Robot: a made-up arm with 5 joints.
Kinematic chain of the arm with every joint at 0, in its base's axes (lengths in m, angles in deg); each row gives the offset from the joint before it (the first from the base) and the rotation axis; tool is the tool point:
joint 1: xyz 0 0 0.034 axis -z
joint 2: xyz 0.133 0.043 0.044 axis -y
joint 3: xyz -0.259 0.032 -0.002 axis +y
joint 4: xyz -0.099 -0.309 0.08 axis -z
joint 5: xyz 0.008 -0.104 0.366 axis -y
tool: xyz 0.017 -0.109 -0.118
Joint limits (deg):
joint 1: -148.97..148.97
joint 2: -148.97..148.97
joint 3: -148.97..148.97
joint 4: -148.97..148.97
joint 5: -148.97..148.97
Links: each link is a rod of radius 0.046 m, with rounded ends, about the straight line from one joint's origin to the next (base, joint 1, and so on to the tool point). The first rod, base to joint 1, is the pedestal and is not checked.
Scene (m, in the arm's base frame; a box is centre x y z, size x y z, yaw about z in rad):
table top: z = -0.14
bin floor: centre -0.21 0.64 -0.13 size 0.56 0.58 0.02 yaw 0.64
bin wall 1: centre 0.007 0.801 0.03 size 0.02 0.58 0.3 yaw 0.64
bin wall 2: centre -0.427 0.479 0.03 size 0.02 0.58 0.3 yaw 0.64
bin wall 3: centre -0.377 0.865 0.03 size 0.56 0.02 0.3 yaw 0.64
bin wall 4: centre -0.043 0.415 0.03 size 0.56 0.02 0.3 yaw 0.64
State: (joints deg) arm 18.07 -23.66 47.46 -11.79 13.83
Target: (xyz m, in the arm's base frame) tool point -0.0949 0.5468 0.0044
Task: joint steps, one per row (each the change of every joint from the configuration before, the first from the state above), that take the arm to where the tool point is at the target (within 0.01 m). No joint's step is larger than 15 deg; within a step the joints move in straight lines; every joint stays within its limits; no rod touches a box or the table.
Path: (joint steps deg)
1: -13.71 -3.98 -4.30 -2.94 4.70
2: -13.72 -3.99 -4.30 -2.94 4.71
3: -13.71 -3.98 -4.31 -2.94 4.70
4: -13.71 -3.99 -4.30 -2.94 4.71
5: -13.71 -3.98 -4.30 -2.94 4.70
6: -13.72 -3.99 -4.30 -2.94 4.71
7: -13.71 -3.98 -4.30 -2.94 4.70
8: -13.71 -3.99 -4.31 -2.94 4.71
9: -13.71 -3.98 -4.30 -2.94 4.70
10: -13.72 -3.99 -4.30 -2.94 4.71
11: -13.71 -3.98 -4.30 -2.93 4.70
12: -0.42 -10.04 7.61 0.94 1.38
13: -0.42 -10.05 7.60 0.94 1.38
14: -0.42 -10.04 7.61 0.95 1.39

